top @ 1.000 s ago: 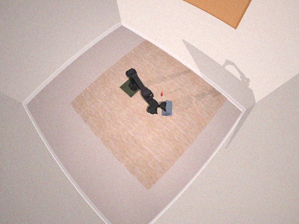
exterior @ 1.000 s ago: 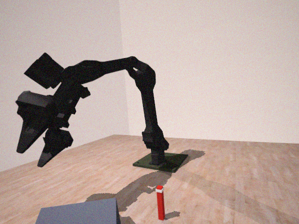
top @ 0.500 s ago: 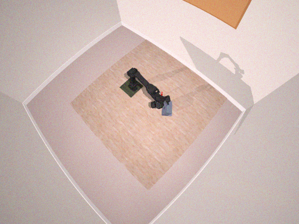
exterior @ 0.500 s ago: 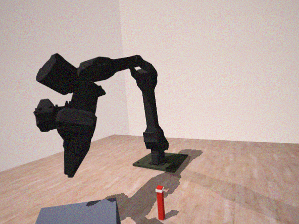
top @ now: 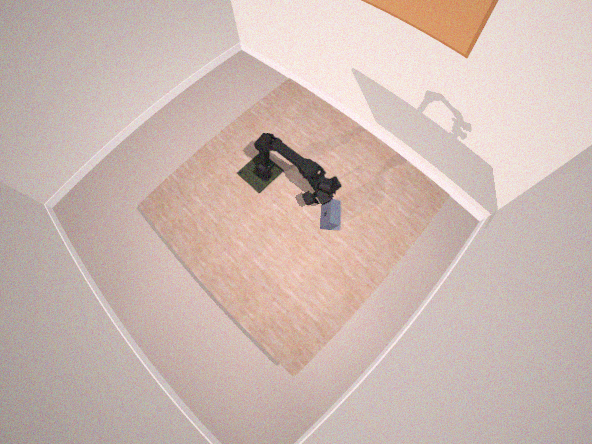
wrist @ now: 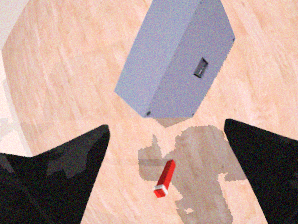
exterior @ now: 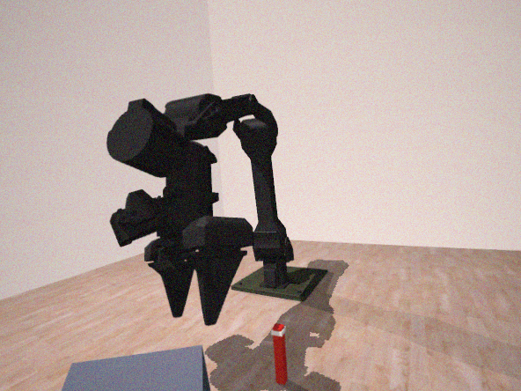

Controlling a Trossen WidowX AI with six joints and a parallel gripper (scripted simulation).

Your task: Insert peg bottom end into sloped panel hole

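Right now my gripper tip is 9 cm past the peg, 7 cm to the right of it and 7 cm above it. The rest, counted from my gripper tip: sloped panel 5 cm ahead, 3 cm to the right, 8 cm below.
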